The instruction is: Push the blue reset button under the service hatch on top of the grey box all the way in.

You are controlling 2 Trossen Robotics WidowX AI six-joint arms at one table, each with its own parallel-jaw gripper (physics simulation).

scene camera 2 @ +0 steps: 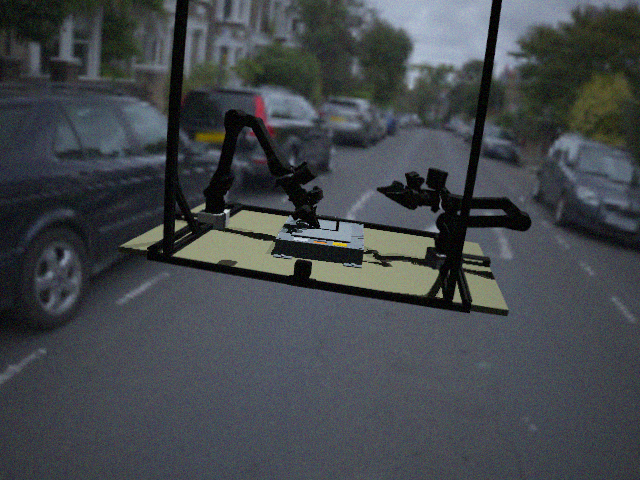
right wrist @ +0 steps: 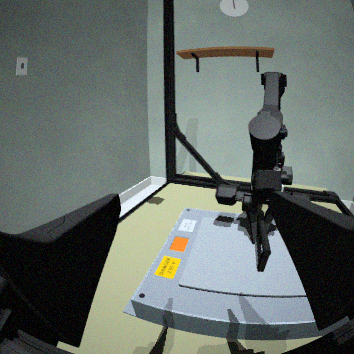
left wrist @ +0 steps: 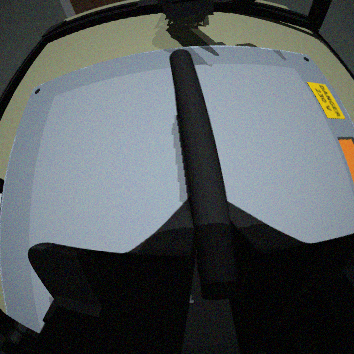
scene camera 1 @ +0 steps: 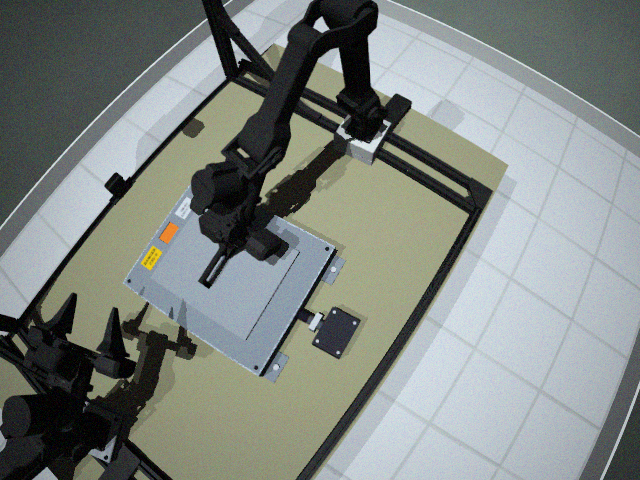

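The grey box (scene camera 1: 289,310) (scene camera 2: 317,251) (right wrist: 200,318) lies on the table. Its service hatch (scene camera 1: 232,310) (left wrist: 110,150) (right wrist: 220,275) lies flat on top, closed. A black bar handle (scene camera 1: 206,283) (left wrist: 195,135) (right wrist: 261,265) stands up from the hatch. My left gripper (scene camera 1: 235,248) (left wrist: 203,204) is low over the hatch, its fingers shut on the handle near one end. My right gripper (scene camera 1: 94,302) (scene camera 2: 379,189) (right wrist: 197,200) is open and empty, raised beyond the box's side. The blue reset button does not show in any view.
A dark square plate (scene camera 1: 336,332) with a white-collared connector (scene camera 1: 315,321) sits beside the box. Yellow (scene camera 1: 151,257), orange (scene camera 1: 168,233) and white labels line one edge. A black frame (scene camera 1: 423,304) surrounds the work area, with uprights (scene camera 2: 173,129) (right wrist: 170,90).
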